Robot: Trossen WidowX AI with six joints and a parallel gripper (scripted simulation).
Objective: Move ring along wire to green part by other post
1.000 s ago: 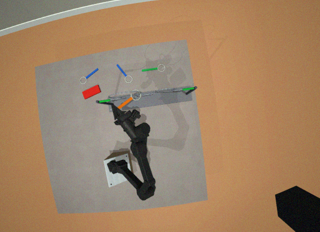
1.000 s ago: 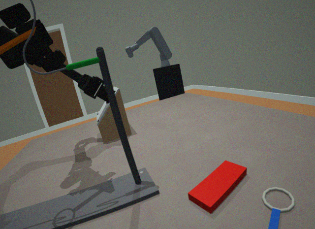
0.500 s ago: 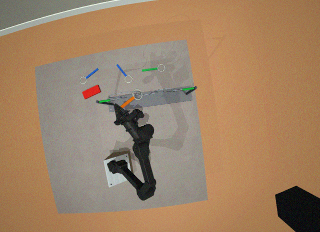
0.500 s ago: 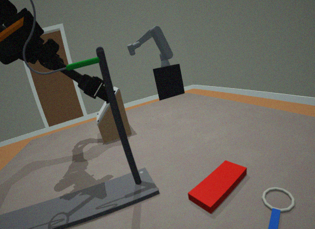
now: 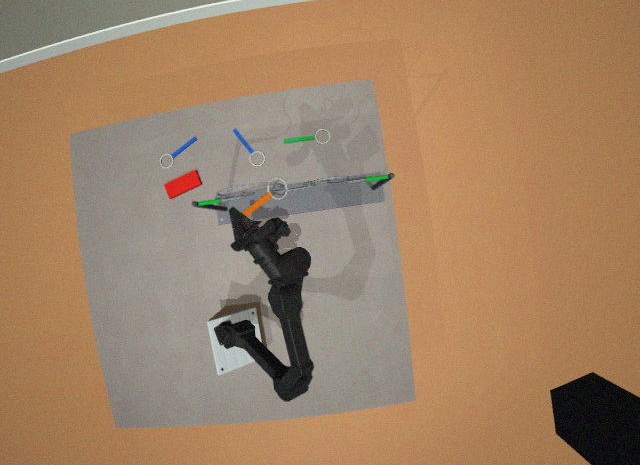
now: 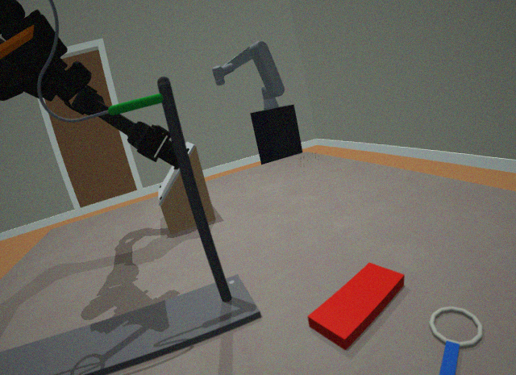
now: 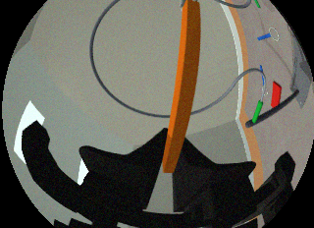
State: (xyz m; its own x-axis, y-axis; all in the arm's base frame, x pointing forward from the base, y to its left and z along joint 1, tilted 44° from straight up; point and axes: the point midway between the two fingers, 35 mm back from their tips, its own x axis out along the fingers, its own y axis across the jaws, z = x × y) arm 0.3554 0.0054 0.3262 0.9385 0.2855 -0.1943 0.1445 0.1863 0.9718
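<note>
Now: the ring with orange handle 80 mm to the right of my gripper tip, 50 mm below it and 10 mm ahead of it. The rest, counted from my gripper tip: green-handled ring 470 mm below, 250 mm to the right, 230 mm ahead; then red block 460 mm below, 270 mm to the left, 200 mm ahead.
</note>
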